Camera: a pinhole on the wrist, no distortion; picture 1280 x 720 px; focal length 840.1 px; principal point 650.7 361.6 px. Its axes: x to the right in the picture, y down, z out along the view. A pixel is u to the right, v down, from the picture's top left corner.
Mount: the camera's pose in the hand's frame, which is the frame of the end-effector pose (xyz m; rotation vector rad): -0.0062 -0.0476 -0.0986 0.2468 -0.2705 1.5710
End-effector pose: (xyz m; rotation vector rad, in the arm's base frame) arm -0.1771 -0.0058 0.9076 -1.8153 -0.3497 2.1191
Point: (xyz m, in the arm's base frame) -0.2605 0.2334 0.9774
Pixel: 252 190
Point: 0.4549 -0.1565 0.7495
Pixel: behind the camera
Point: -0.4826 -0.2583 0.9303
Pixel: outside the picture
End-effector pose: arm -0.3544 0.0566 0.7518 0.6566 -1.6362 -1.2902
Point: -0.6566 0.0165 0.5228
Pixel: 456 159
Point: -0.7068 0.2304 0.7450
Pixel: 1035 323
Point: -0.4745 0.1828 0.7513
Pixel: 1217 518
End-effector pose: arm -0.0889 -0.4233 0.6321 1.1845 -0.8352 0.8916
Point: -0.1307 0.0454 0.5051
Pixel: behind the camera
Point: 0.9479 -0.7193 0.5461
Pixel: outside the picture
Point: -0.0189 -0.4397 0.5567
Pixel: 540 625
